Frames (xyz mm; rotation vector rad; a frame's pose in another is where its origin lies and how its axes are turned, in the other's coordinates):
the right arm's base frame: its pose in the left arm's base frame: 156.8 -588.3 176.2 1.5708 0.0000 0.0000
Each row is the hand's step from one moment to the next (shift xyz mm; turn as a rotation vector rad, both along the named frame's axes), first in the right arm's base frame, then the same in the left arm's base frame.
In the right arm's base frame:
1: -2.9 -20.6 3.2 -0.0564 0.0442 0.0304
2: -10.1 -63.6 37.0 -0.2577 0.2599 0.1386
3: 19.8 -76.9 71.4 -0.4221 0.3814 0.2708
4: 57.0 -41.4 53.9 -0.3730 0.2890 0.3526
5: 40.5 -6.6 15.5 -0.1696 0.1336 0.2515
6: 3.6 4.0 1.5 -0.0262 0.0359 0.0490
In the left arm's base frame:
1: -2.9 -3.2 -20.6 -0.0564 -0.0304 0.0442
2: -10.1 -37.0 -63.6 -0.2577 -0.1386 0.2599
3: 19.8 -71.4 -76.9 -0.4221 -0.2708 0.3814
4: 57.0 -53.9 -41.4 -0.3730 -0.3526 0.2890
5: 40.5 -15.5 -6.6 -0.1696 -0.2515 0.1336
6: 3.6 -1.5 4.0 -0.0262 -0.0490 0.0359

